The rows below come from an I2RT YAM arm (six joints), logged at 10 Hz.
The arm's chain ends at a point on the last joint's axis. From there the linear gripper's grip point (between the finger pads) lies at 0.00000 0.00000 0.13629 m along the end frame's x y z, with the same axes.
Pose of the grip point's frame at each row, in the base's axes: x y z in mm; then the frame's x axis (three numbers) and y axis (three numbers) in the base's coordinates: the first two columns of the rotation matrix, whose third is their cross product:
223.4, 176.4, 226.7, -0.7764, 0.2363, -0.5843, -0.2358, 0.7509, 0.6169
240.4, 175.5, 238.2, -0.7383, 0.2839, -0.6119, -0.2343, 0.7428, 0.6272
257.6, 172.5, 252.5, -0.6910, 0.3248, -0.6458, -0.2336, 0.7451, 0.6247
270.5, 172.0, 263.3, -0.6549, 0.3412, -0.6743, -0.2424, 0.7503, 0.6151
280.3, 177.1, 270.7, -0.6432, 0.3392, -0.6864, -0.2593, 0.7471, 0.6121
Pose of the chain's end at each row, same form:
143.7, 92.3, 298.6, -0.7764, 0.2363, -0.5843, -0.2358, 0.7509, 0.6169
154.2, 92.8, 303.9, -0.7383, 0.2839, -0.6119, -0.2343, 0.7428, 0.6272
164.4, 93.1, 312.3, -0.6910, 0.3248, -0.6458, -0.2336, 0.7451, 0.6247
172.9, 94.8, 319.0, -0.6549, 0.3412, -0.6743, -0.2424, 0.7503, 0.6151
182.1, 99.2, 324.2, -0.6432, 0.3392, -0.6864, -0.2593, 0.7471, 0.6121

